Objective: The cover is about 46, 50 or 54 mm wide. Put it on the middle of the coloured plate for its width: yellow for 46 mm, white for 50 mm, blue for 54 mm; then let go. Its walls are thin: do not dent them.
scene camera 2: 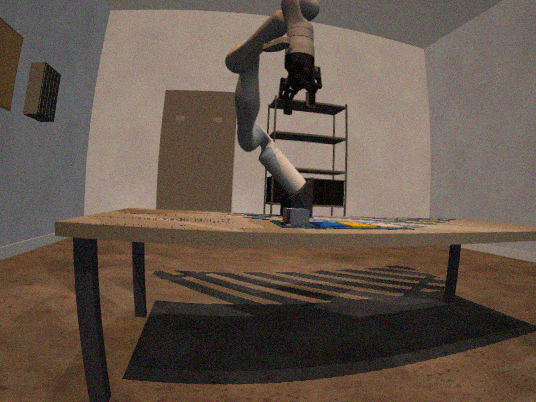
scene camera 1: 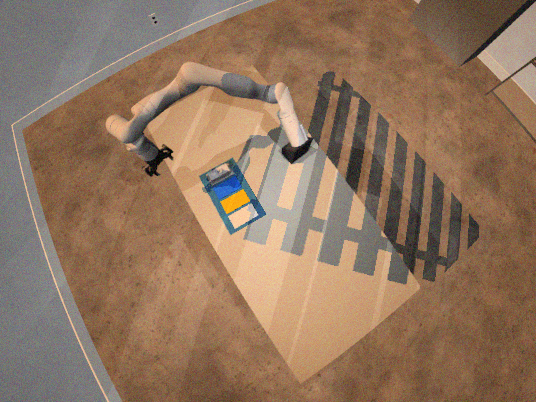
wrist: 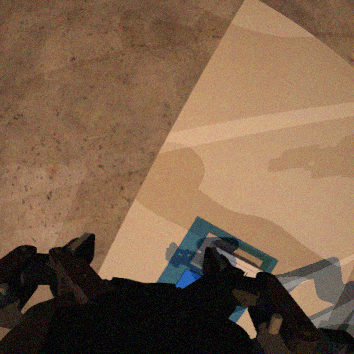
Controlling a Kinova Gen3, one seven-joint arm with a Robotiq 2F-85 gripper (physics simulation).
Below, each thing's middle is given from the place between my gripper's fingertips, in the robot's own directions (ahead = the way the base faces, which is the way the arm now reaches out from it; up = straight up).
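The teal board (scene camera 1: 234, 169) has my hand 210 mm past it and 180 mm to the right of it. My hand is also 280 mm above the board.
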